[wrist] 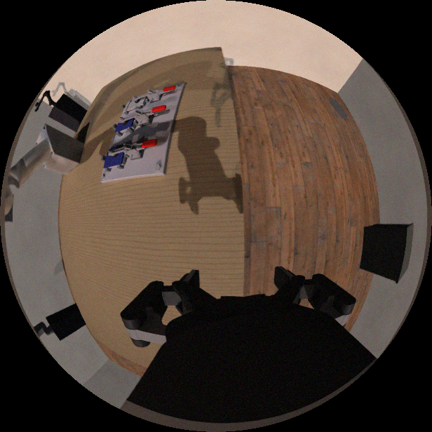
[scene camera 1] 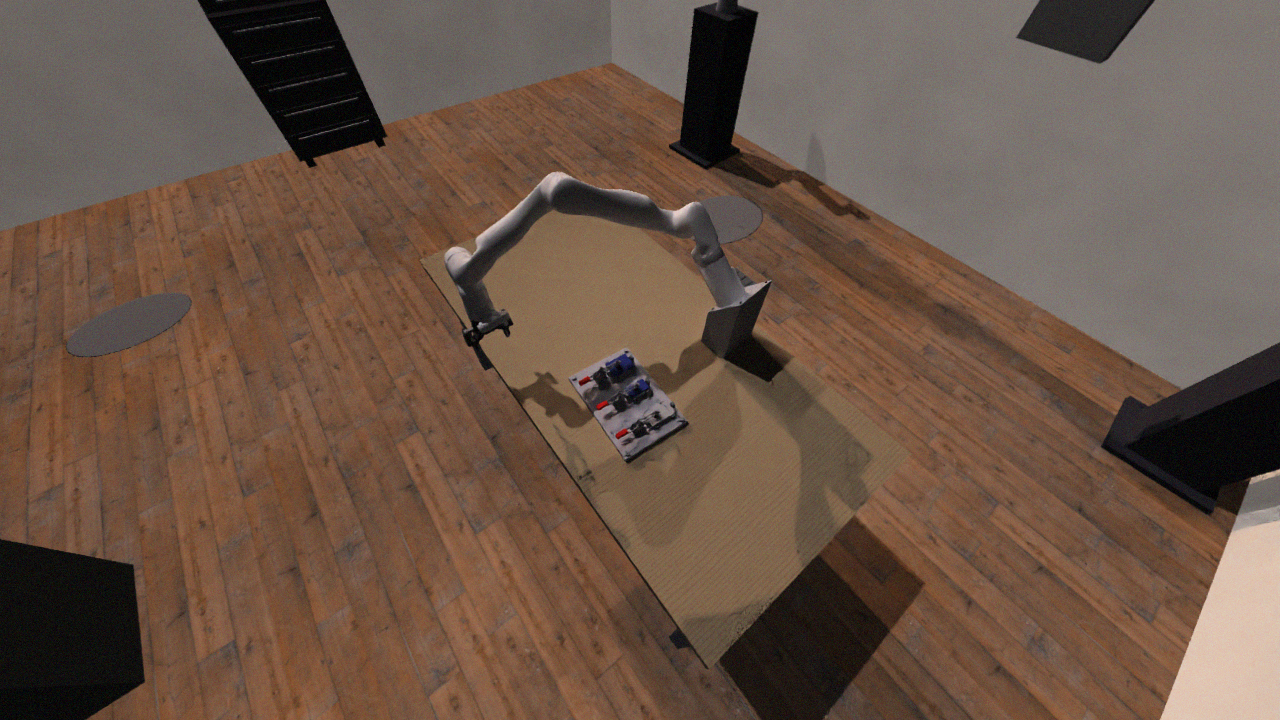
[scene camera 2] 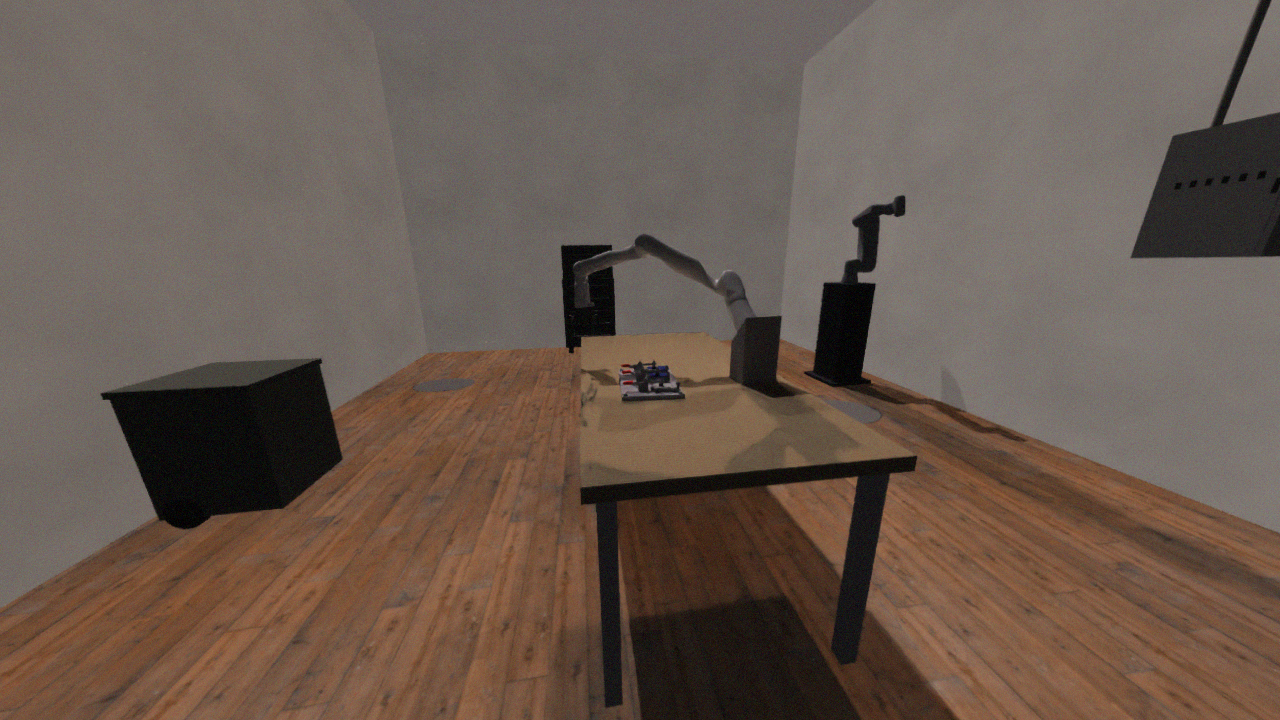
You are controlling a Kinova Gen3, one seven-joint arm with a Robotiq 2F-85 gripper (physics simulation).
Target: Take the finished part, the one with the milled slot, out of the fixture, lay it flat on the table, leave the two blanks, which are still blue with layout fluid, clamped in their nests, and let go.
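Where they show: gripper, between the fingertips: [scene camera 1: 493,342] [scene camera 2: 584,336]; arm's base, origin of its link: [scene camera 1: 730,300] [scene camera 2: 749,332].
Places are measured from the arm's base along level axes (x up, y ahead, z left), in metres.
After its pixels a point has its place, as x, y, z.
The fixture plate [scene camera 1: 646,442] {-0.187, 0.483, 0.135} [scene camera 2: 633,395] {-0.188, 0.522, 0.131} [wrist: 150,169] lies on the table [scene camera 1: 537,277] {-0.202, 0.333, -0.691} [scene camera 2: 716,447] {-0.203, 0.369, 0.540} [wrist: 150,225] with three nests and red-handled clamps. Two blue blanks [scene camera 1: 620,364] {-0.166, 0.367, -0.126} [scene camera 1: 638,388] [wrist: 114,160] [wrist: 125,126] sit in two nests. A grey part, the finished one by its colour, [scene camera 1: 665,411] {-0.170, 0.373, 0.101} [wrist: 136,103] sits in the third nest, at the plate's near end in the scene camera 1 view. Its slot is too small to make out. My gripper [scene camera 1: 489,333] {-0.059, 0.664, -0.390} [wrist: 237,277] is open and empty, above the table's long edge, off to the side of the fixture and beyond the blue-blank end.
The red clamp handles [scene camera 1: 586,381] {-0.147, 0.502, -0.135} [scene camera 1: 601,405] {-0.141, 0.521, -0.032} [scene camera 1: 622,433] {-0.152, 0.530, 0.078} point toward the table's long edge on the gripper's side. The arm's base block [scene camera 1: 733,320] {-0.004, 0.057, 0.062} [scene camera 2: 754,351] {-0.066, 0.009, 0.068} stands across the table. A dark cabinet [scene camera 2: 223,438] [wrist: 387,250] and a second arm's pedestal [scene camera 2: 844,331] stand on the floor.
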